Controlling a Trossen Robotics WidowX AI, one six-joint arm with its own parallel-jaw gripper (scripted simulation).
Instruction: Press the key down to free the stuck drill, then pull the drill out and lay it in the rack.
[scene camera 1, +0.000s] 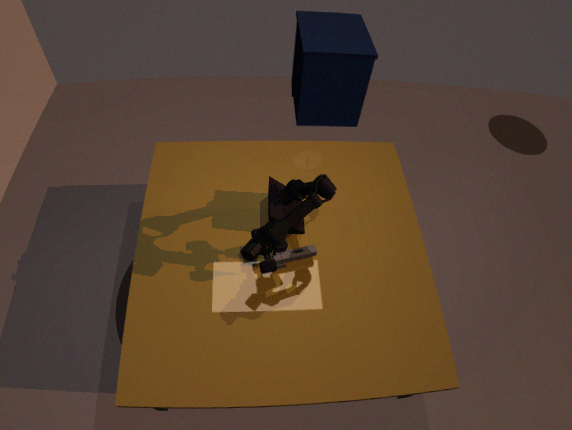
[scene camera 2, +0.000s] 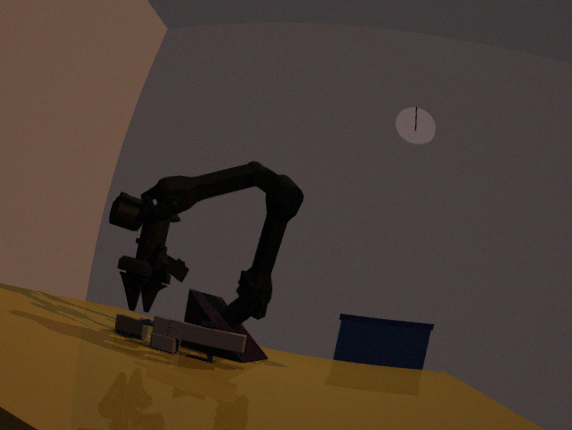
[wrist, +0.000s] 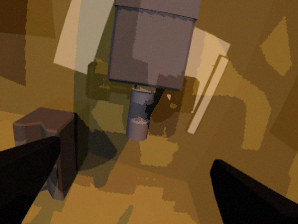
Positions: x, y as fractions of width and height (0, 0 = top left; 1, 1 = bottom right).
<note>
My gripper (scene camera 2: 0.24, 0.72) is open, with nothing in its grasp. I also see a dark block (wrist: 0.15, 0.55).
My gripper is seen too in the wrist view (wrist: 0.46, 0.70).
</note>
